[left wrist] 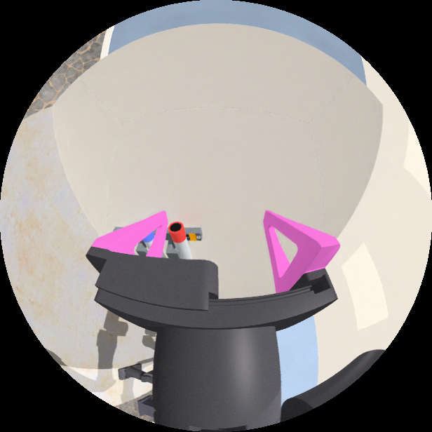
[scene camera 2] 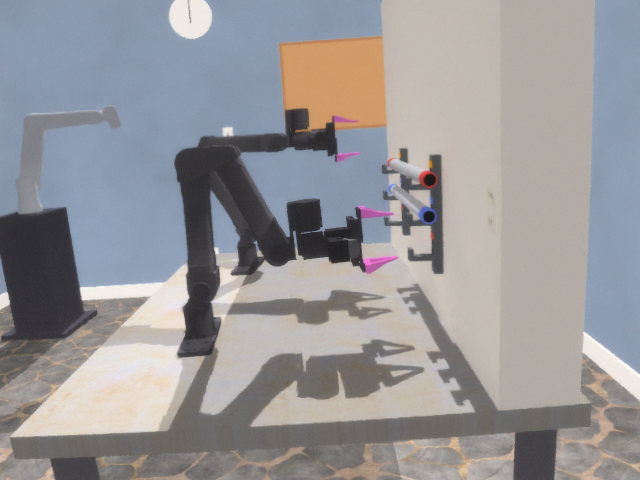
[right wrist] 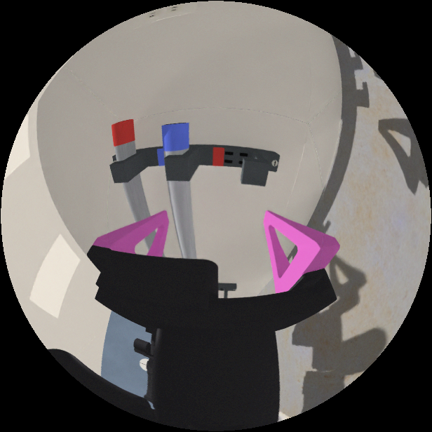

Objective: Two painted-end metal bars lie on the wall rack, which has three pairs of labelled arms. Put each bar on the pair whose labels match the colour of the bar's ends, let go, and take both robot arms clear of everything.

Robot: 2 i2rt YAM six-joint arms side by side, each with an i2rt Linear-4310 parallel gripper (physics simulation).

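Frame: origin at the left arm's base, x ahead, y left, z up, level; centimetres.
Seen in the pictures: left gripper, fingertip midpoint: (scene camera 2: 359, 137); right gripper, fingertip midpoint: (scene camera 2: 395, 235); left arm's base, origin of the base link: (scene camera 2: 248, 266); right arm's base, origin of the base link: (scene camera 2: 201, 337).
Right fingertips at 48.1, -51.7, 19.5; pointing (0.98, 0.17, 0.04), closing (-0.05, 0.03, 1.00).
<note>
Pixels of each thing's middle, then the offset from my right fingertips to it, as dx, dy, dz. Level surfaces: height alone.
- red-ended bar, body centre: (scene camera 2: 407, 170) +3.9, +16.8, +12.6
- wall rack, body centre: (scene camera 2: 424, 215) +6.1, -2.9, +4.6
- blue-ended bar, body centre: (scene camera 2: 408, 200) +3.8, +17.6, +5.1
- table, its level: dz -19.5
The red-ended bar (scene camera 2: 410, 170) (left wrist: 178, 236) (right wrist: 123, 132) lies on the top, orange-labelled pair of the wall rack (scene camera 2: 437, 232) (right wrist: 202, 152). The blue-ended bar (scene camera 2: 409, 200) (left wrist: 148, 237) (right wrist: 176, 137) lies on the middle, blue-labelled pair. The bottom, red-labelled pair holds no bar. My left gripper (scene camera 2: 358, 137) (left wrist: 215, 215) is open and empty, off the wall beyond the red bar's far end and a little higher. My right gripper (scene camera 2: 395, 235) (right wrist: 215, 215) is open and empty, in front of the rack and lower than the blue bar's near end. The left wrist view hides much of both bars behind the gripper.
The pale wall block (scene camera 2: 465, 103) (left wrist: 216, 150) (right wrist: 225, 75) stands behind the rack on the table (scene camera 2: 129, 382). The rack's arms stick out from the wall, with the lowest near arm (scene camera 2: 423, 256) close to my right fingertips. An orange board (scene camera 2: 330, 82) hangs on the blue wall.
</note>
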